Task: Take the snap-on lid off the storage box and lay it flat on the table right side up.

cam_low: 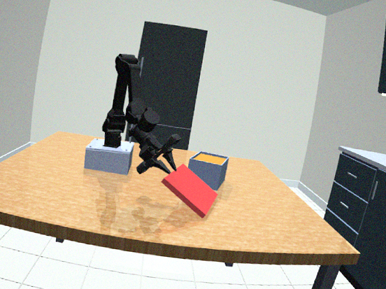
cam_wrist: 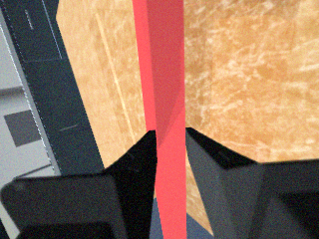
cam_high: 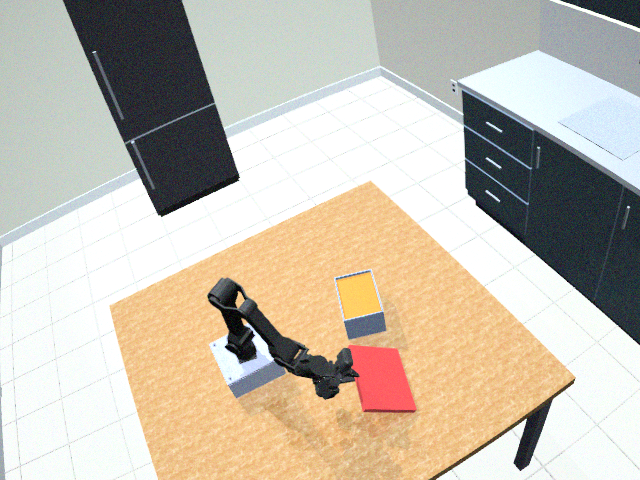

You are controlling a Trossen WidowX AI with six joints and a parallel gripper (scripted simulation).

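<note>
My gripper tip is now 7 cm short of the lid, 4 cm above it and 1 cm to the left of it. From my gripper tip the other things lie so: storage box 31 cm to the left, 10 cm ahead, 4 cm below.
</note>
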